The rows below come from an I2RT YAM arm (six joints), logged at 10 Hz.
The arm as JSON. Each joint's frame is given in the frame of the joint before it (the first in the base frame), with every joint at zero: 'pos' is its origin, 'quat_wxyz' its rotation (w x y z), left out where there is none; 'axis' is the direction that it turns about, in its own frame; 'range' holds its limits. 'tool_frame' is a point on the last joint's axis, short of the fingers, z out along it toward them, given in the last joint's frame.
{
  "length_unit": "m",
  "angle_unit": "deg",
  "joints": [
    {
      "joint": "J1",
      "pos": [
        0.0,
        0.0,
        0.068
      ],
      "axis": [
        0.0,
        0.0,
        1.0
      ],
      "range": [
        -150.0,
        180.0
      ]
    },
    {
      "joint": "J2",
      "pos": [
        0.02,
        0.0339,
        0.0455
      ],
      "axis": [
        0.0,
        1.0,
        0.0
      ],
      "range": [
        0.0,
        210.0
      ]
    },
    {
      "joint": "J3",
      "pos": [
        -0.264,
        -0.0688,
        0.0
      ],
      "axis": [
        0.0,
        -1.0,
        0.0
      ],
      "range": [
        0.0,
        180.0
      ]
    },
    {
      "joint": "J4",
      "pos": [
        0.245,
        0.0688,
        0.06
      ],
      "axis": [
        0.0,
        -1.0,
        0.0
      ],
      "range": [
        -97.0,
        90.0
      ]
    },
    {
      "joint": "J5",
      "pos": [
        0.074,
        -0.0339,
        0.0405
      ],
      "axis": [
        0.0,
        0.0,
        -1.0
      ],
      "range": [
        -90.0,
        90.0
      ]
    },
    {
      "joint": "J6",
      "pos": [
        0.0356,
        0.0,
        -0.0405
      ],
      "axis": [
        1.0,
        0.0,
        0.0
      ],
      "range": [
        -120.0,
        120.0
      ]
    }
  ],
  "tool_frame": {
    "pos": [
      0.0,
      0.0,
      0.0
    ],
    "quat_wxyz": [
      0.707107,
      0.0,
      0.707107,
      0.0
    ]
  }
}
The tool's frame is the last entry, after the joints.
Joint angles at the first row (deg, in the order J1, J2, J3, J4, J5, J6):
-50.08 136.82 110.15 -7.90 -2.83 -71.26
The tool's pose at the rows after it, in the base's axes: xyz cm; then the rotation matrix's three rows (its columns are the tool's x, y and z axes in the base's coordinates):
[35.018, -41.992, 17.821], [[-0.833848, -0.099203, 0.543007], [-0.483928, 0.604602, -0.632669], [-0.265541, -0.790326, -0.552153]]
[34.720, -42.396, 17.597], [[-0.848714, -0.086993, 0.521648], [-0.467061, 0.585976, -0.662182], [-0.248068, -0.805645, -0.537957]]
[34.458, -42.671, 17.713], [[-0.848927, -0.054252, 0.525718], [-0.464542, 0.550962, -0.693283], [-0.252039, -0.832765, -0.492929]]
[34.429, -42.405, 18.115], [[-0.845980, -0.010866, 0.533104], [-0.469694, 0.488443, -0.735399], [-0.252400, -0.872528, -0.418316]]
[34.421, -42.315, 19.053], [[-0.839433, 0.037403, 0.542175], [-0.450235, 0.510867, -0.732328], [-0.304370, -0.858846, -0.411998]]
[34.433, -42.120, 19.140], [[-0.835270, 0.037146, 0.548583], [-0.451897, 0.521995, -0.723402], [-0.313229, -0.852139, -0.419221]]
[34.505, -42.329, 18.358], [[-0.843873, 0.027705, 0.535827], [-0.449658, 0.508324, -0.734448], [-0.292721, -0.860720, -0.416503]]
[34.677, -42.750, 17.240], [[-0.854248, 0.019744, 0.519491], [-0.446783, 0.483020, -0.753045], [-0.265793, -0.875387, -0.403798]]
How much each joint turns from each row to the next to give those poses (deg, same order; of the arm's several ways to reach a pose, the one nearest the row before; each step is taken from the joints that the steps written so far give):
-0.14 -0.81 -1.22 1.46 2.11 -0.64
-0.40 0.28 -0.38 1.64 1.69 -0.37
-0.35 -0.36 -1.54 4.17 0.64 0.02
0.24 -1.24 -3.18 6.72 1.42 -0.22
0.02 -0.86 0.54 -0.99 -0.50 3.13
0.11 -0.37 -0.25 -0.56 -0.51 0.45
-0.02 1.02 -0.13 1.30 0.95 -0.97
-0.05 1.81 0.25 2.33 1.35 -1.34

